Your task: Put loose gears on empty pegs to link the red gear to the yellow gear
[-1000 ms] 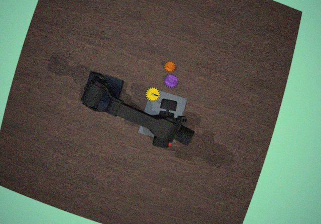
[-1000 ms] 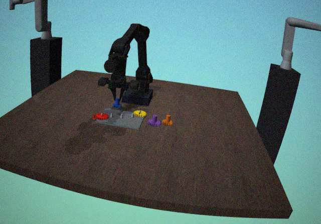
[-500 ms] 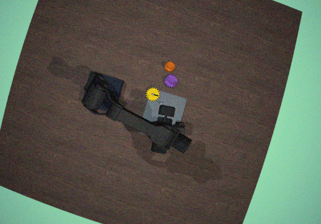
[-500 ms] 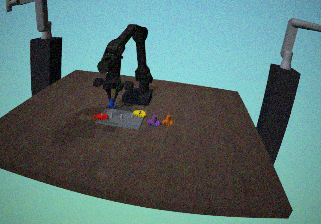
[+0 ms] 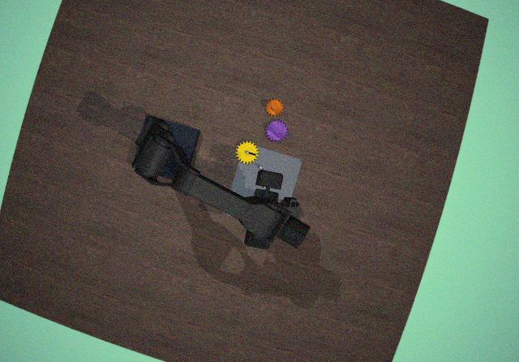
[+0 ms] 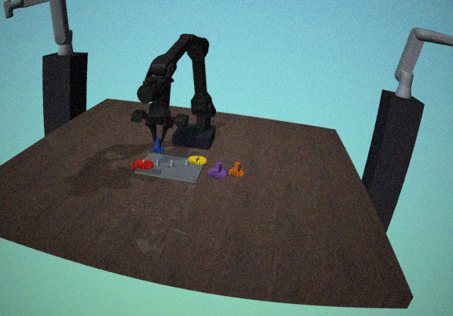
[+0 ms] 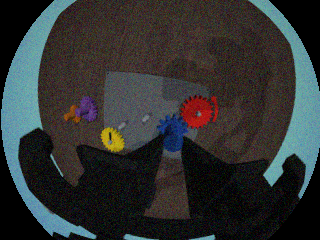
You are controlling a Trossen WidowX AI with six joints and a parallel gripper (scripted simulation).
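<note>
Right now the red gear is 7 cm below my gripper tip, 4 cm to the right of it and 2 cm ahead of it. From my gripper tip the other things lie so: yellow gear: 12 cm to the left, 9 cm behind, 7 cm below; then blue gear: 1 cm below; then purple gear: 21 cm to the left, 7 cm below, 3 cm behind.
</note>
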